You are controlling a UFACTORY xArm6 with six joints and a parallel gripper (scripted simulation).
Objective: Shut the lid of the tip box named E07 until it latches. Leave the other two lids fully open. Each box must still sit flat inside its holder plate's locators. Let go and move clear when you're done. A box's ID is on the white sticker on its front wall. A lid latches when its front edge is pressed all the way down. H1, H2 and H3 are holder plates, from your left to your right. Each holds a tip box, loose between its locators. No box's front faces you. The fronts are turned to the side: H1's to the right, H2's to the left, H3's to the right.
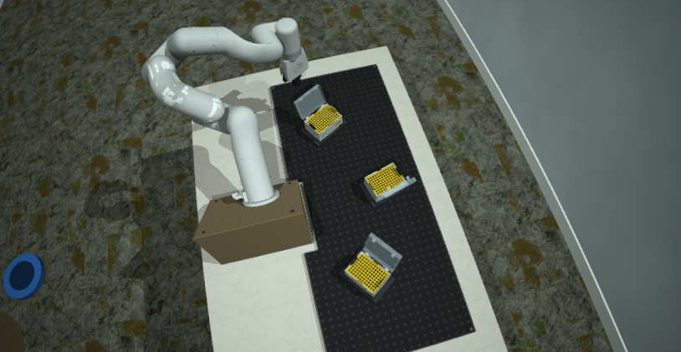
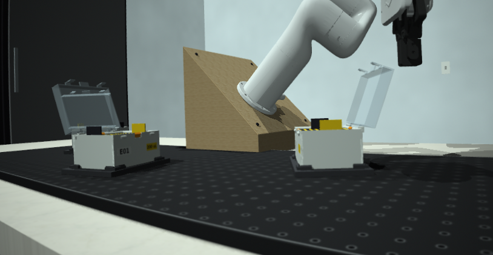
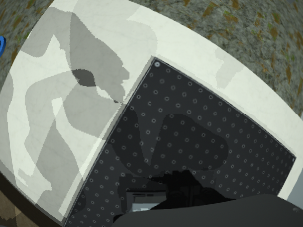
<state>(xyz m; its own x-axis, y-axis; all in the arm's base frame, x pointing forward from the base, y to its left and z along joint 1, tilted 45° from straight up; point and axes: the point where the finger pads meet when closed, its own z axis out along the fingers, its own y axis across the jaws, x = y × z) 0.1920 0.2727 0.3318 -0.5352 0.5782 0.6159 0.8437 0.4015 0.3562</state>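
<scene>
My gripper is now 70 mm above the clear lid, 60 mm to the left of it and 40 mm short of it. From my hand the other things lie so: tip box: 430 mm to the right, 240 mm ahead, 100 mm below.
</scene>
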